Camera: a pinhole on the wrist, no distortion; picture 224 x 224 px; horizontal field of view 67.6 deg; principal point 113.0 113.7 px. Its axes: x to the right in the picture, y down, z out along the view. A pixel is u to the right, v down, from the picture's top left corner.
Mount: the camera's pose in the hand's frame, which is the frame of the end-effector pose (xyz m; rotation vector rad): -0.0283 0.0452 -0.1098 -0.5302 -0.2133 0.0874
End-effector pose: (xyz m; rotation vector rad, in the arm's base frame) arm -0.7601 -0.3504 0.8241 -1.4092 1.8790 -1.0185
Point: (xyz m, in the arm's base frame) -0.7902 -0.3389 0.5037
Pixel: 166 152
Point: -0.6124 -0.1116 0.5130
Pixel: 54 107
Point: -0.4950 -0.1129 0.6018
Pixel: 34 49
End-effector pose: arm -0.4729 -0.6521 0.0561 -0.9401 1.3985 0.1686
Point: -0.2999 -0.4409 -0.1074
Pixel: 213 37
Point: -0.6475 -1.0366 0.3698
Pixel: behind the camera
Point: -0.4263 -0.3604 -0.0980
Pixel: 176 104
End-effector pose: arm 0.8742 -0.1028 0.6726 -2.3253 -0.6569 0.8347
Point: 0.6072 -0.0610 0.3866
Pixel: 144 34
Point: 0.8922 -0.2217 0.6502
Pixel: 110 141
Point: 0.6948 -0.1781 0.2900
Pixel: 156 98
